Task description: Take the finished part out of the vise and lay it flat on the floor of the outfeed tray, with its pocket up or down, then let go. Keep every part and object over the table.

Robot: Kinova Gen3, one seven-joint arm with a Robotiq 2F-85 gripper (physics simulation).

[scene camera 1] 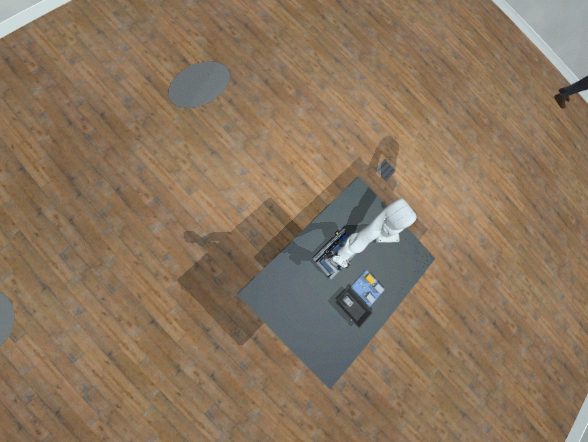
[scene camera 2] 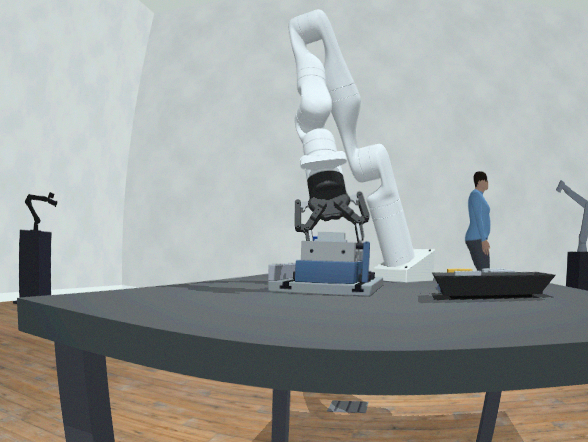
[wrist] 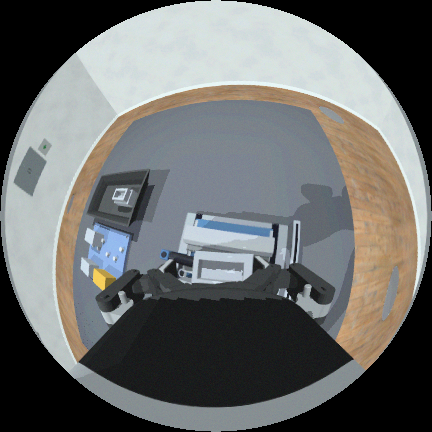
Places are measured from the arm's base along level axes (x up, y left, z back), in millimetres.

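Pixels of known places: gripper, fingertip midpoint: [scene camera 1: 334,262] [wrist: 213,266]; arm's base, link origin: [scene camera 2: 399,260].
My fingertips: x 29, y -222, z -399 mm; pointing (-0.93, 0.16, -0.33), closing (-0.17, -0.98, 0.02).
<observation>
Ahead of a thing's pixels: the offset from my fingertips to its top centre. "spot": to the spot under its first point.
The finished part @(dy -10, dx +28, dz +4 mm) [scene camera 2: 331,236] [wrist: 225,256] is a light grey block with a rectangular pocket facing up, behind the front jaw of the vise @(dy +4, dx +12, dz +71 mm) [scene camera 2: 327,271] [wrist: 227,240]. The vise has grey jaws and blue sections. My gripper [scene camera 2: 334,239] [wrist: 213,266] is open and points down over the vise, with one finger beyond each end of the part and a gap at both sides. How deep the fingertips reach is partly hidden by the jaw in scene camera 2. The black outfeed tray [scene camera 1: 357,312] [scene camera 2: 492,286] [wrist: 140,197] stands apart from the vise.
Another light grey pocketed part @(dy +229, dx -40, dz -160 mm) [scene camera 1: 347,301] [wrist: 121,195] lies in the tray. A blue board @(spot: dy +279, dx -79, dz -21 mm) [scene camera 1: 362,286] [wrist: 114,247] beside the tray carries grey blocks and a yellow block @(dy +290, dx -43, dz +47 mm) [scene camera 1: 370,279] [wrist: 104,279]. A dark handle with a blue end @(spot: dy +54, dx +11, dz -16 mm) [wrist: 165,254] sticks out from the vise.
</observation>
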